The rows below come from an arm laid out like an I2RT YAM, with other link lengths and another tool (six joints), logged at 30 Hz.
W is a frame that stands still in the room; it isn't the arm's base.
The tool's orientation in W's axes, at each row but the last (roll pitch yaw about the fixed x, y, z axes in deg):
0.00 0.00 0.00
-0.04 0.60 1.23
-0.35 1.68 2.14
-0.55 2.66 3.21
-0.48 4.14 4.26
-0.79 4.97 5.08
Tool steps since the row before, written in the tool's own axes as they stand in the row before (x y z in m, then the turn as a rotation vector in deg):
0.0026 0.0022 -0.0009 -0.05 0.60 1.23
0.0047 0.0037 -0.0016 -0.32 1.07 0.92
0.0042 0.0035 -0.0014 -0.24 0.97 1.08
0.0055 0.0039 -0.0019 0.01 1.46 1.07
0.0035 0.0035 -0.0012 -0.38 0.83 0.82
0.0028 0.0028 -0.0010 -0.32 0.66 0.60
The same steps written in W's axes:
0.0026 0.0022 -0.0009 -0.05 0.60 1.23
0.0046 0.0038 -0.0017 -0.33 1.06 0.92
0.0040 0.0036 -0.0015 -0.24 0.97 1.08
0.0052 0.0042 -0.0022 -0.02 1.47 1.05
0.0031 0.0037 -0.0015 -0.38 0.81 0.84
0.0024 0.0030 -0.0013 -0.33 0.64 0.62

